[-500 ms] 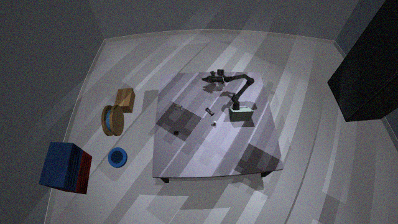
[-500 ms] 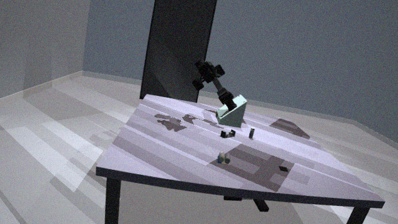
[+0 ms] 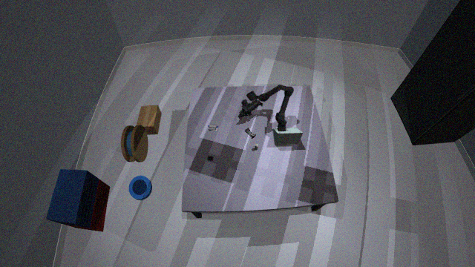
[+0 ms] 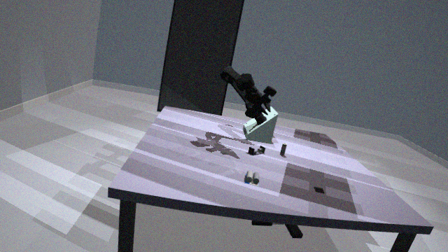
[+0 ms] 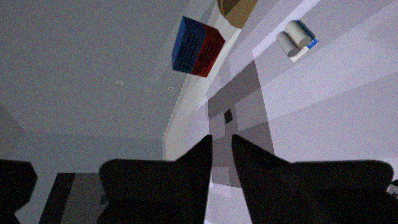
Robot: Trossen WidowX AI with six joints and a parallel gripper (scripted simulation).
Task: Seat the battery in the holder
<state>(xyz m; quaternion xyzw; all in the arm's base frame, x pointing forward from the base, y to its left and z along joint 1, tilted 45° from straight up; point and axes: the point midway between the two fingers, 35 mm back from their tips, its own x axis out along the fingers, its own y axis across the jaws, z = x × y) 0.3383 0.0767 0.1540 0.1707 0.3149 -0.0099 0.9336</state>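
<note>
My gripper tip is now 160 mm past the battery, 160 mm to the right of it and 210 mm above it.
</note>
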